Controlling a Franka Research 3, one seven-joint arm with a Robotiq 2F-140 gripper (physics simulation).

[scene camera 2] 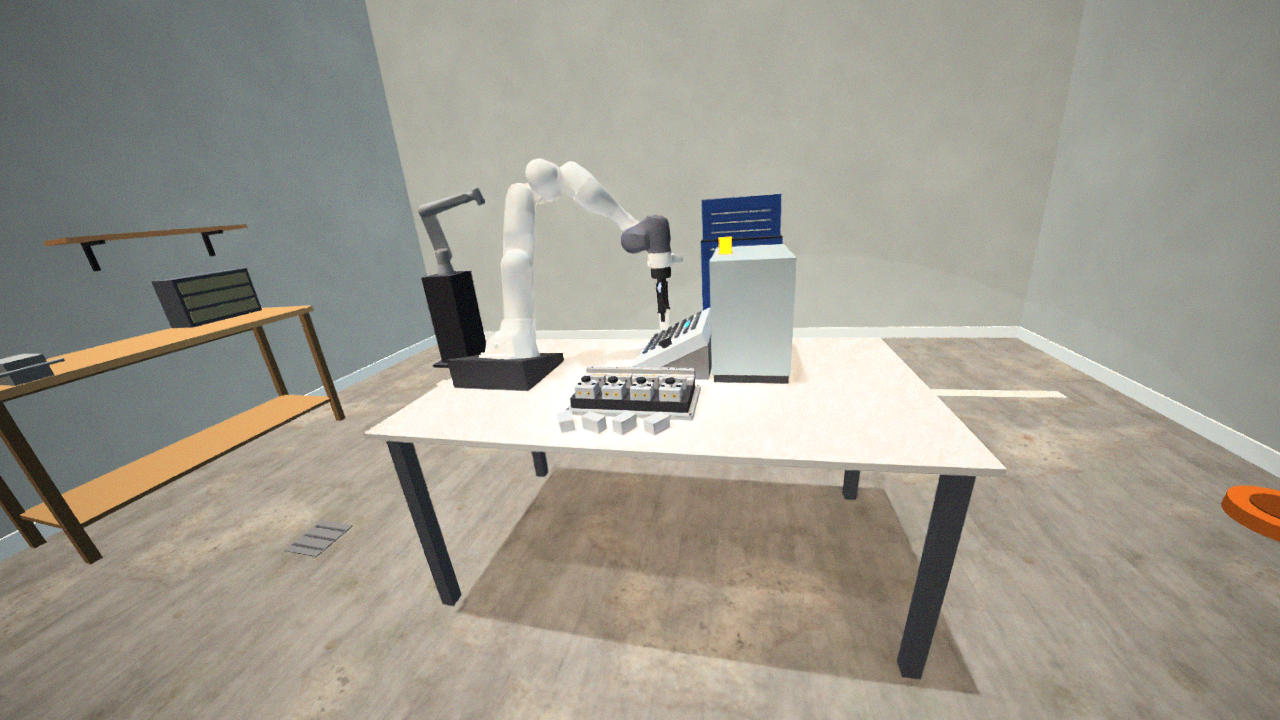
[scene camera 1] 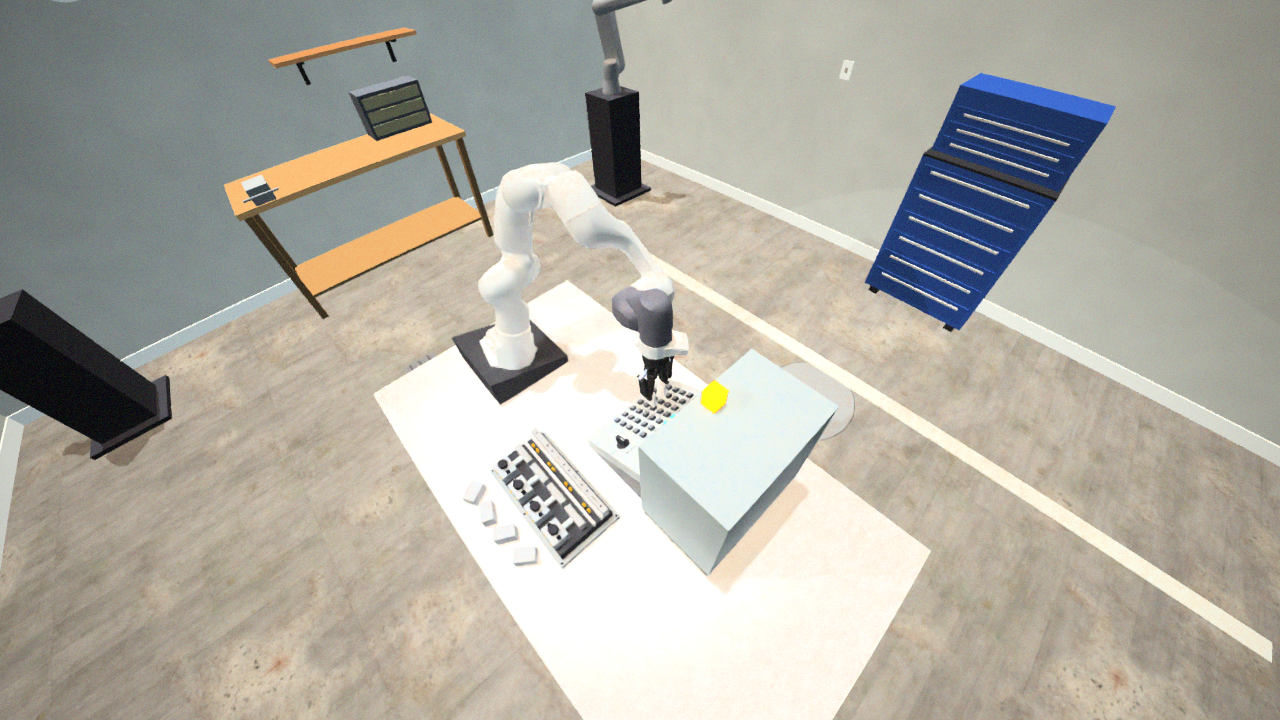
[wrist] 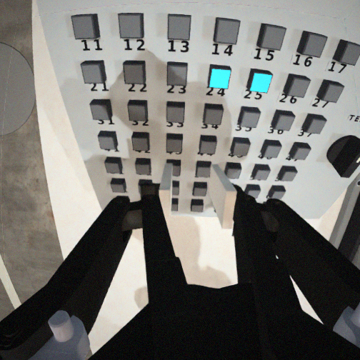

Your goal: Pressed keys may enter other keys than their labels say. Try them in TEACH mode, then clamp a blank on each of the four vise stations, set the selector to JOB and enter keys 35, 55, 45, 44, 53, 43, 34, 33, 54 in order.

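The sloped keypad (scene camera 1: pixel 605 442) (scene camera 2: pixel 691 347) (wrist: pixel 56 50) stands on the table. In the wrist view key 24 (wrist: pixel 220 78) and key 25 (wrist: pixel 260 81) glow cyan; the other visible keys are grey. The black selector knob (scene camera 1: pixel 622 441) (wrist: pixel 344 156) is partly cut off in the wrist view, with a cropped label beginning "TE". My gripper (scene camera 1: pixel 657 392) (scene camera 2: pixel 663 319) (wrist: pixel 190 177) is partly open and empty above the keypad, its pale fingertips hiding some lower keys. The vise fixture (scene camera 2: pixel 640 389) holds a row of vises without blanks. Loose white blanks (scene camera 1: pixel 504 534) (scene camera 2: pixel 623 422) lie beside it.
A tall pale grey cabinet (scene camera 1: pixel 742 447) (scene camera 2: pixel 751 313) stands close beside the keypad, with a yellow cube (scene camera 1: pixel 714 395) (scene camera 2: pixel 725 245) on its top. The arm's black base (scene camera 1: pixel 510 371) (scene camera 2: pixel 507 371) is on the other side, on the white table (scene camera 1: pixel 626 617) (scene camera 2: pixel 859 420).
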